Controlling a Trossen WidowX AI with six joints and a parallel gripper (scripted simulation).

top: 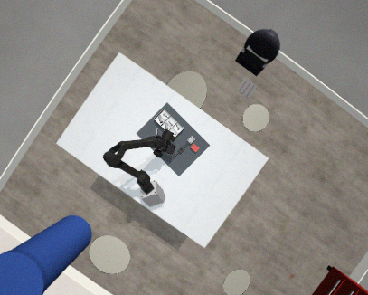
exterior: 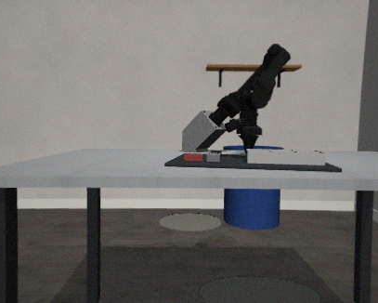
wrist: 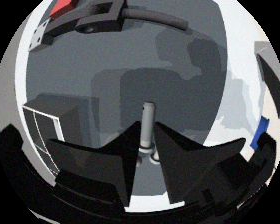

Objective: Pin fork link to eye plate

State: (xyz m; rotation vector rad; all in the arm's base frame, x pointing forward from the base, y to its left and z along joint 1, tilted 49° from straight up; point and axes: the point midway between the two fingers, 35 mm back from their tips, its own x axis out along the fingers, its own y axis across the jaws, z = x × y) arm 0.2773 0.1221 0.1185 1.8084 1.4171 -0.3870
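Now: the grey pin 3 cm below my hand. From my hand the other things lie so: dark mat (7 cm ahead, 5 cm below); then fork link (6 cm ahead, 10 cm to the right, 3 cm below); then eye plate (10 cm ahead, 9 cm to the right, 3 cm below).
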